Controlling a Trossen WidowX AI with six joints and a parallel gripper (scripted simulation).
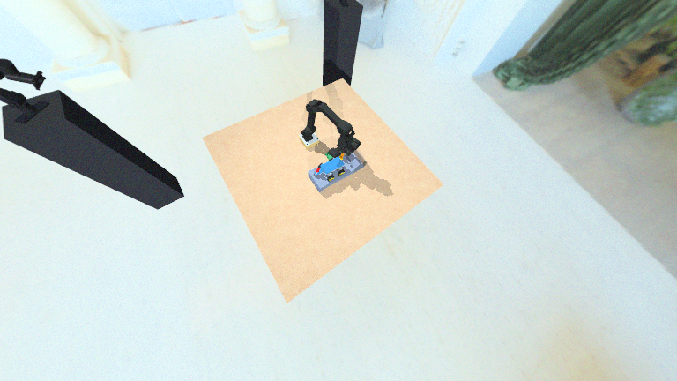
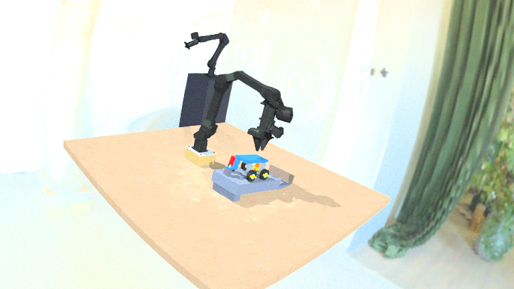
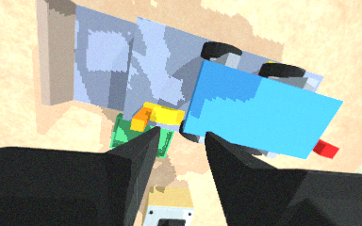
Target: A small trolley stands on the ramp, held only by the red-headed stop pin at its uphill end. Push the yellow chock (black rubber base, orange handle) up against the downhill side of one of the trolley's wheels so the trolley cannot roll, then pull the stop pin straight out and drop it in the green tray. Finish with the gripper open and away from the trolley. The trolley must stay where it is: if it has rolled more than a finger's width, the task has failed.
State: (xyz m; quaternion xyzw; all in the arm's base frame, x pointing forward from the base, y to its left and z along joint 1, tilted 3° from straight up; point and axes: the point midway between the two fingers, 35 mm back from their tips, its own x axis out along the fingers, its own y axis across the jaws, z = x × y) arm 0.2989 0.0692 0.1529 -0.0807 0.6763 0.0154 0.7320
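Right now my gripper tip is 18 cm to the left of the red-headed stop pin, 4 cm above it and 1 cm short of it. Also, from my gripper tip: blue-topped trolley 8 cm to the right, 5 cm below, 3 cm ahead; yellow chock 8 cm below, 2 cm behind, 1 cm to the left; grey ramp 12 cm below, 8 cm to the right, 3 cm ahead.
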